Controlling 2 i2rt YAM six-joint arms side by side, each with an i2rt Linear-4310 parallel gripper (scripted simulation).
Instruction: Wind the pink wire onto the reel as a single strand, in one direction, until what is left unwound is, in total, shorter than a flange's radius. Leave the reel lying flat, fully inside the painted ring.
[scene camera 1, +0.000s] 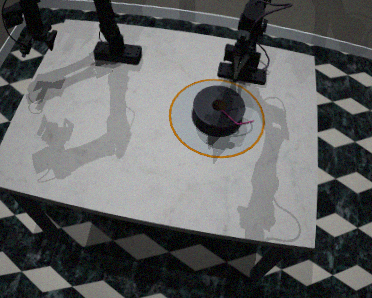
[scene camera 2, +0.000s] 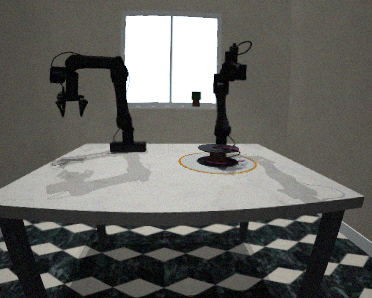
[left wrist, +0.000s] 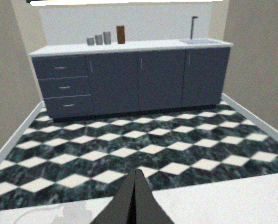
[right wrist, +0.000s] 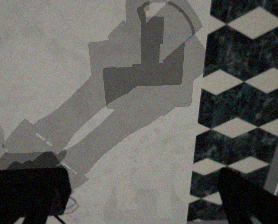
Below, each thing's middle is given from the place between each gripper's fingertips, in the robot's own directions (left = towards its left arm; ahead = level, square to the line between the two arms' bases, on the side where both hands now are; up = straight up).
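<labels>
My left gripper (scene camera 1: 234, 81) is 30 mm to the left of the dark reel (scene camera 1: 207, 119), 160 mm past it and 360 mm above it.
Counted from my right hand (scene camera 1: 41, 48), the dark reel is 40 mm ahead, 690 mm to the left and 180 mm below. Going by its middle, the dark reel is nearer to my left gripper than to my right hand.
</labels>
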